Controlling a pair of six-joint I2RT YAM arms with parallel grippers.
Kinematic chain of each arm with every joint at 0, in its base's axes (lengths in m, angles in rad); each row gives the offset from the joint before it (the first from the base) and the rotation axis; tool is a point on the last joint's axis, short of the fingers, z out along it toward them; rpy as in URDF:
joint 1: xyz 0 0 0.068 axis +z
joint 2: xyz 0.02 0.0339 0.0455 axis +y
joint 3: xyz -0.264 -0.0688 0 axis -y
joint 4: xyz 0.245 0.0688 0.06 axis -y
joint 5: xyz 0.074 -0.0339 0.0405 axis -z
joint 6: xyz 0.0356 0 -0.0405 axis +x
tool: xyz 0 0 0 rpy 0 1.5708 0
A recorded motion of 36 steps. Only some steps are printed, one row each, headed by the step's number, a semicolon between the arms.
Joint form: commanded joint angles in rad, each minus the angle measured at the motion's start. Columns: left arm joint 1, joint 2, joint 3, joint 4, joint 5, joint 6; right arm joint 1, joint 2, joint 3, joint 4, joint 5, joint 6.
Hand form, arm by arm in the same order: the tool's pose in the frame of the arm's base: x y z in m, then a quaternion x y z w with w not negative. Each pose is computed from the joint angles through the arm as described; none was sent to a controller.
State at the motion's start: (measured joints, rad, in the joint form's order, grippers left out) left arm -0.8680 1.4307 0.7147 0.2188 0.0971 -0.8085; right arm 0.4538 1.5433 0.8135 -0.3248 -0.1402 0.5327
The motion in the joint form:
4: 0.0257 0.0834 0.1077 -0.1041 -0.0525 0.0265; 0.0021 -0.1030 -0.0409 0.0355 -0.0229 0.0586
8: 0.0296 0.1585 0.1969 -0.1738 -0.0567 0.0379; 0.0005 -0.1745 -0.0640 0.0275 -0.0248 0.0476
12: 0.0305 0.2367 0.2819 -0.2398 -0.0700 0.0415; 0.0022 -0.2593 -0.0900 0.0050 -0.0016 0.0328
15: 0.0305 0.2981 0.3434 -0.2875 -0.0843 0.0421; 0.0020 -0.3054 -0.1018 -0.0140 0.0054 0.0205
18: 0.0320 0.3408 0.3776 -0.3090 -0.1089 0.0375; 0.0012 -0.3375 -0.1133 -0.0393 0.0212 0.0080
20: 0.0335 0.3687 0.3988 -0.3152 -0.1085 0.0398; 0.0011 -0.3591 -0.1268 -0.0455 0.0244 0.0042
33: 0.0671 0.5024 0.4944 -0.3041 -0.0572 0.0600; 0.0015 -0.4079 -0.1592 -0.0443 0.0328 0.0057
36: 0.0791 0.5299 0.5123 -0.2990 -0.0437 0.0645; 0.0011 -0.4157 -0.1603 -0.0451 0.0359 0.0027
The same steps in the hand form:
4: 0.2144 -0.2427 0.2072 0.03712 0.87813 -0.35937 0.31363; 0.2471 0.1276 0.1815 0.03972 0.94960 0.21780 0.22193
8: 0.2274 -0.2551 0.2058 0.03935 0.89097 -0.33815 0.30046; 0.2380 0.1228 0.1922 0.03299 0.94355 0.22618 0.23971
12: 0.2396 -0.2674 0.2011 0.03765 0.90412 -0.31439 0.28691; 0.2261 0.1165 0.2031 0.02743 0.93853 0.22317 0.26191
15: 0.2485 -0.2765 0.1951 0.03510 0.91415 -0.29430 0.27657; 0.2193 0.1128 0.2087 0.02233 0.93627 0.22201 0.27132
18: 0.2549 -0.2814 0.1887 0.02762 0.92036 -0.27699 0.27468; 0.2135 0.1091 0.2104 0.01976 0.93754 0.21277 0.27452
20: 0.2590 -0.2851 0.1846 0.02818 0.92284 -0.27231 0.27095; 0.2094 0.1070 0.2104 0.01851 0.93731 0.21134 0.27647
33: 0.2861 -0.2971 0.1637 0.03173 0.92769 -0.27313 0.25256; 0.2011 0.1027 0.2105 0.01991 0.93442 0.21196 0.28554
36: 0.2930 -0.2977 0.1586 0.03071 0.92843 -0.27408 0.24890; 0.2003 0.1021 0.2117 0.01906 0.93347 0.21148 0.28906

